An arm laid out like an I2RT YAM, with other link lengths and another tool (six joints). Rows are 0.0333 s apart.
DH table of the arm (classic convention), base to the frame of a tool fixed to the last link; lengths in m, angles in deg. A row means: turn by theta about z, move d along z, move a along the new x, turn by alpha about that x. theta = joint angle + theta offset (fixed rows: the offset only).
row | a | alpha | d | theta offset
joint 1 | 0.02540 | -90.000 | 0.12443 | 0.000
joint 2 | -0.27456 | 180.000 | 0.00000 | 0.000
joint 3 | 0.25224 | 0.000 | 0.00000 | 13.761
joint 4 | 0.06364 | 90.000 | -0.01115 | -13.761
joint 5 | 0.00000 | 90.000 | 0.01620 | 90.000
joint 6 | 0.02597 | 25.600 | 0.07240 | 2.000
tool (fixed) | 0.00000 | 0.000 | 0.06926 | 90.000
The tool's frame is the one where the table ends.
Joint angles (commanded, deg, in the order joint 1, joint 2, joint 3, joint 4, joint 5, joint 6), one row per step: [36.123 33.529 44.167 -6.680 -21.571 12.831]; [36.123 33.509 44.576 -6.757 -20.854 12.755]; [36.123 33.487 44.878 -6.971 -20.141 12.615]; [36.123 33.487 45.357 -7.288 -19.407 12.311]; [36.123 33.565 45.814 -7.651 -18.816 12.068]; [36.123 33.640 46.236 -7.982 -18.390 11.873]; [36.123 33.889 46.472 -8.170 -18.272 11.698]
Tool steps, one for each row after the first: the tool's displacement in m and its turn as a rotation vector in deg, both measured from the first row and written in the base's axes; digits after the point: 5 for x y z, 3 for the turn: [0.00039 -0.00181 0.00293 0.208 -0.318 -0.720]; [0.00095 -0.00346 0.00461 0.239 -0.492 -1.441]; [0.00126 -0.00529 0.00727 0.213 -0.842 -2.194]; [0.00169 -0.00662 0.00928 0.122 -1.029 -2.801]; [0.00191 -0.00764 0.01112 0.046 -1.183 -3.239]; [0.00266 -0.00737 0.01146 -0.168 -1.164 -3.368]
